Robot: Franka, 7 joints.
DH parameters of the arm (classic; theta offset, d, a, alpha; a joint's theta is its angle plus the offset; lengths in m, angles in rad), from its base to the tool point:
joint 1: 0 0.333 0 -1.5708
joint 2: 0 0 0 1.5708
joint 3: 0 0.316 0.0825 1.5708
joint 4: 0 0 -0.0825 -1.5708
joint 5: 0 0.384 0 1.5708
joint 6: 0 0 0.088 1.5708
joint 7: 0 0.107 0 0
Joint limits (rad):
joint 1: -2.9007..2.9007
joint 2: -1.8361..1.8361
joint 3: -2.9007..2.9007
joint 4: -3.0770..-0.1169
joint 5: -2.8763..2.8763
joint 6: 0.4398..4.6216
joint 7: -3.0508..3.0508
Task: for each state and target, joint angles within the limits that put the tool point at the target. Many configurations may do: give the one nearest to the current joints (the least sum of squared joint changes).
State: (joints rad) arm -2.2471 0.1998 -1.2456 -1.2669 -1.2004 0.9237 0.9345
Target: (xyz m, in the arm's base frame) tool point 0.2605 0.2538 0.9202
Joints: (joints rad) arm -2.9007 -0.2188 -1.7996 -0.5783 -1.4215 0.6162 0.9345
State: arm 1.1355 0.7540 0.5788 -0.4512 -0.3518 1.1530 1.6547
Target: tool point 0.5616 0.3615 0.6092
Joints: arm 0.5278 0.7723 0.3185 -0.4144 -0.4612 0.9807 1.6547
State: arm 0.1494 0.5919 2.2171 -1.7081 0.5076 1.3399 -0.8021
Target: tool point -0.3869 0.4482 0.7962
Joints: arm -0.0363 -0.1336 2.1656 -1.2231 0.5755 1.9474 -0.8021
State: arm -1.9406 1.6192 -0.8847 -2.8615 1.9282 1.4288 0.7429
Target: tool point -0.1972 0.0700 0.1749
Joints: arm -1.5103 1.5248 -1.4738 -3.0770 1.6834 1.0870 0.7429
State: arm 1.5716 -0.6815 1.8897 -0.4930 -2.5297 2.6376 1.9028
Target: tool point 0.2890 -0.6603 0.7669
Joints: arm 2.0886 -0.9618 1.9530 -0.1169 -2.5038 2.7236 1.9028
